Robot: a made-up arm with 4 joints. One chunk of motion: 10 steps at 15 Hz.
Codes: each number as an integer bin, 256 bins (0 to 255) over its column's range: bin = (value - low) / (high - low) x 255, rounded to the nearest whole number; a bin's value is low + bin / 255 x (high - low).
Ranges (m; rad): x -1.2..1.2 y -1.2..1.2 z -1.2..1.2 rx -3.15..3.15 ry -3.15..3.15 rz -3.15..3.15
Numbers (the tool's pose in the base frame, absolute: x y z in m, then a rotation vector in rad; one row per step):
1: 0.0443 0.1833 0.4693 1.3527 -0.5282 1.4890
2: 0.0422 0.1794 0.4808 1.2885 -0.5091 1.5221
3: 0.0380 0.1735 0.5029 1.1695 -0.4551 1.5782
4: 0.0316 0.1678 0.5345 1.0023 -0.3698 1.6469
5: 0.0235 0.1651 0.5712 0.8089 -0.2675 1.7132
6: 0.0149 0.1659 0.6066 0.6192 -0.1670 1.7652
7: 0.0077 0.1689 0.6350 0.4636 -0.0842 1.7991
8: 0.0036 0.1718 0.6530 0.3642 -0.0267 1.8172
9: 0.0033 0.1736 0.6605 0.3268 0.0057 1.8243
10: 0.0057 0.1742 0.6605 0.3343 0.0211 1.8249
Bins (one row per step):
1: 132 147 177 182 106 188
2: 132 147 179 180 107 189
3: 132 146 181 175 109 191
4: 131 145 184 168 113 194
5: 130 145 188 160 117 197
6: 129 145 192 153 121 199
7: 128 145 195 146 124 200
8: 128 146 197 142 126 201
9: 128 146 198 141 128 201
10: 128 146 198 141 128 201

